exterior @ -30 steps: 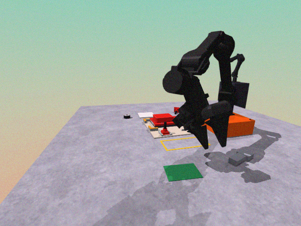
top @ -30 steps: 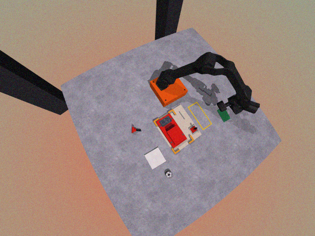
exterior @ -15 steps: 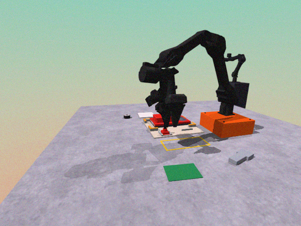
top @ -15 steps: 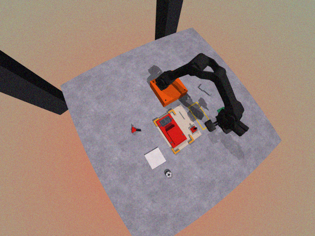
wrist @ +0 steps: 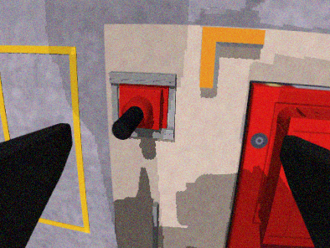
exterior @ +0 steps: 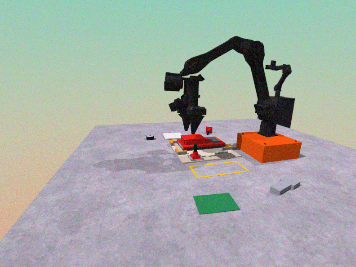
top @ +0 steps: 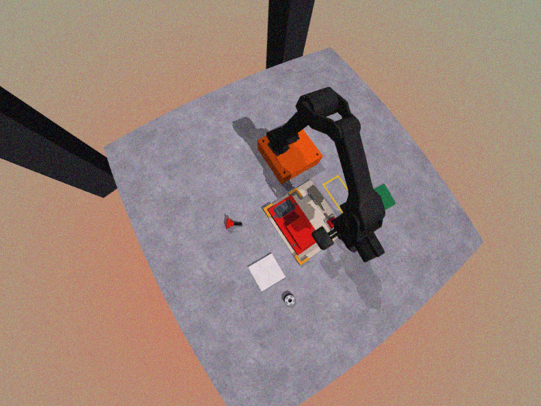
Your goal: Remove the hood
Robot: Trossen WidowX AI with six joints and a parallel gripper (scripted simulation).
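The hood is 9 cm to the right of my gripper tip, 6 cm below it and 6 cm behind it. From my gripper tip the other things lie so: green square 30 cm to the left, 10 cm below, 5 cm ahead; then white square 27 cm to the right, 9 cm below, 2 cm behind.
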